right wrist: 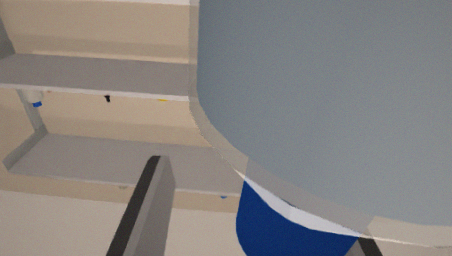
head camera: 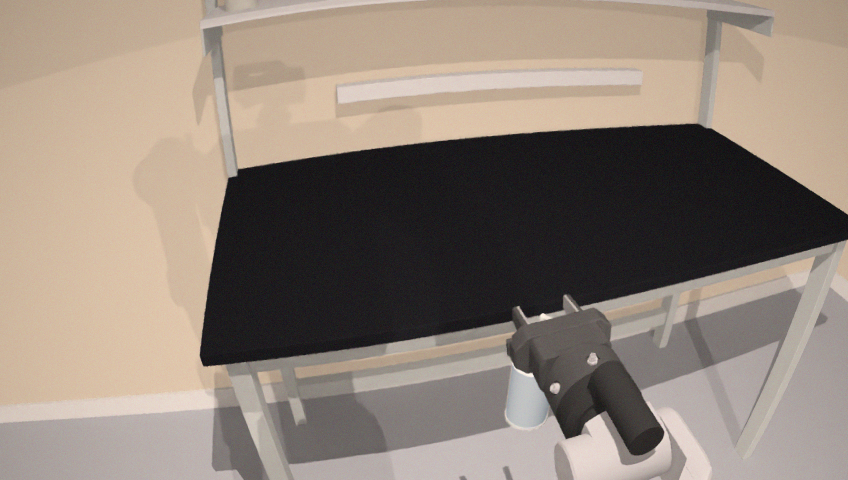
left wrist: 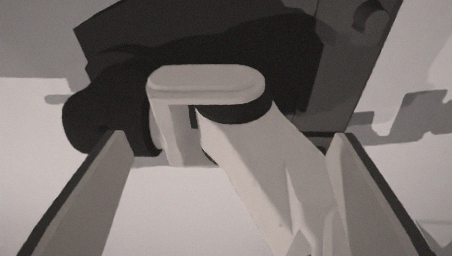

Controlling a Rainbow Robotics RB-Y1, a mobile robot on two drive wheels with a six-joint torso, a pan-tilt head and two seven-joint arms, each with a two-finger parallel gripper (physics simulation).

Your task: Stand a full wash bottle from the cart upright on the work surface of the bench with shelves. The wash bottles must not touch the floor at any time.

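Frame: origin at the robot's base, x back, y left, z down, level; millimetres.
Seen in the pictures: left gripper, between the fingertips: (left wrist: pixel 228 144); right gripper, between the fingertips: (right wrist: pixel 237 168) (head camera: pixel 541 306).
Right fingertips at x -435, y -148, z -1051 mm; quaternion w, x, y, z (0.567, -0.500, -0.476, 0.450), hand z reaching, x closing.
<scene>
A point is followed by its place in that frame.
A wash bottle (head camera: pixel 526 399) @(y -126, x -367, z -956 mm) (right wrist: pixel 325 110) with a pale blue body is held about upright in front of the bench's front edge, over the floor; its blue cap shows in the right wrist view. My right gripper (head camera: pixel 544 307) @(y -148, x -435, z -1051 mm) (right wrist: pixel 237 168) @(y -148, x -435, z -1051 mm) is shut on it, its fingertips by the front edge in the head view. The gripper hides the bottle's upper part in the head view, so the height of its base against the bench top cannot be told. The bench with shelves has a black work surface (head camera: pixel 452 231) @(y -67, x -872, z -914 mm). My left gripper (left wrist: pixel 228 144) @(y 214, x 228, z -546 mm) is open and empty. The cart does not show.
A shelf (head camera: pixel 476 2) (right wrist: pixel 100 75) runs above the bench on grey posts (head camera: pixel 224 113) @(y 474, x -1215, z -1092 mm) (head camera: pixel 709 71) @(y -977, x -1516, z -1111 mm). A white rail (head camera: pixel 487 83) @(y -200, x -1358, z -1082 mm) is on the wall. Bench legs (head camera: pixel 788 350) @(y -1061, x -851, z -480 mm) (head camera: pixel 258 416) @(y 304, x -555, z -730 mm) stand at both front corners. Robot body parts (left wrist: pixel 250 160) @(y 52, x 203, z -426 mm) show beyond the left fingers.
</scene>
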